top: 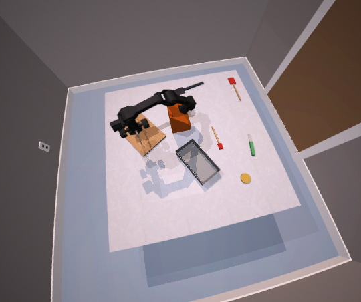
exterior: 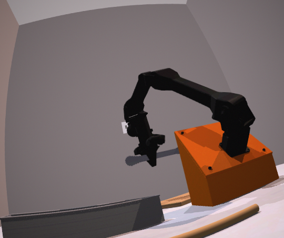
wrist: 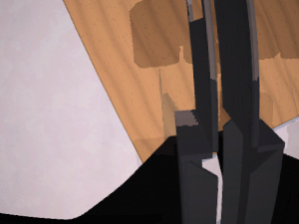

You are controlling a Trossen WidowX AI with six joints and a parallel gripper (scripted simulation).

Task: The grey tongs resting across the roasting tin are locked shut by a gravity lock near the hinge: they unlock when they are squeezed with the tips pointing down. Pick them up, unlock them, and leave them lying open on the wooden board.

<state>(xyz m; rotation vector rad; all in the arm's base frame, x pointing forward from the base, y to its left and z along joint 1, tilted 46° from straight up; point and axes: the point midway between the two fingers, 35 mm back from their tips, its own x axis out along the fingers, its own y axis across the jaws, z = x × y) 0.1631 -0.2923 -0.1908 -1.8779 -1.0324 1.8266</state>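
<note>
The wooden board is 10 cm behind my gripper tip, 1 cm to the right of it and 16 cm below it. Also, from my gripper tip: black spatula 47 cm behind, 44 cm to the left, 16 cm below; then roasting tin 24 cm ahead, 37 cm to the left, 14 cm below.
</note>
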